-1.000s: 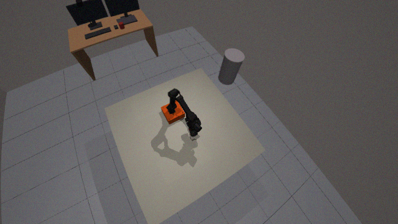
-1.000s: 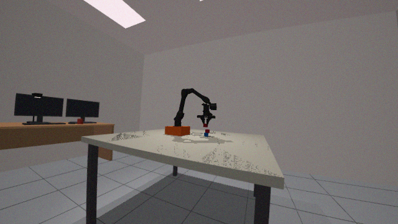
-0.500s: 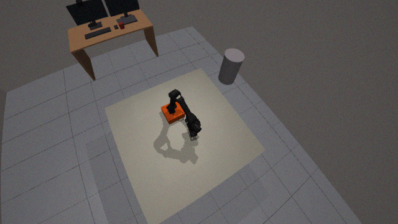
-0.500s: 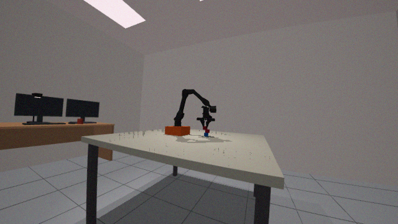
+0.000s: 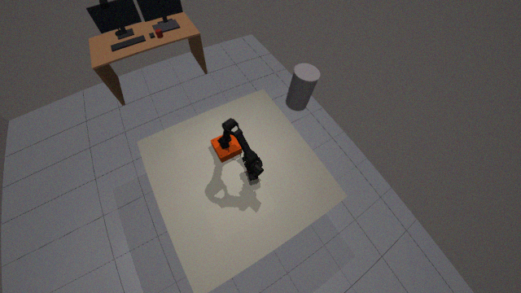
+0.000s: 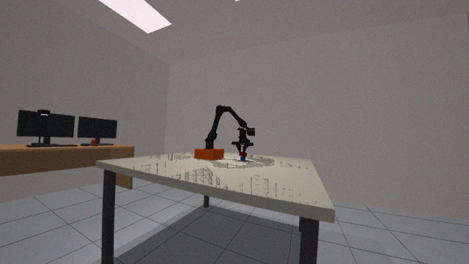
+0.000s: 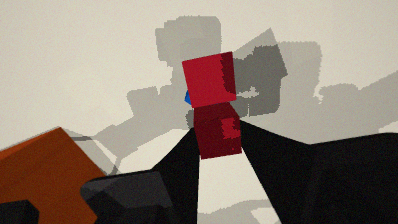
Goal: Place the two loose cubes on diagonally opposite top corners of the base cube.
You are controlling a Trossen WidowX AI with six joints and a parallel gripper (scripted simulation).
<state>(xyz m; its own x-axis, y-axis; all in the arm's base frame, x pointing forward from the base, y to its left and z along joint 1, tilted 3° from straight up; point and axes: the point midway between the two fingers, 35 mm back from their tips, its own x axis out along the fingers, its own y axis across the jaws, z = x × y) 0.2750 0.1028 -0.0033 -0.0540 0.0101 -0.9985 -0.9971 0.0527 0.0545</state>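
The red cube lies right at my gripper tip. Also, from my gripper tip: blue cube: 40 mm below, 20 mm to the left.
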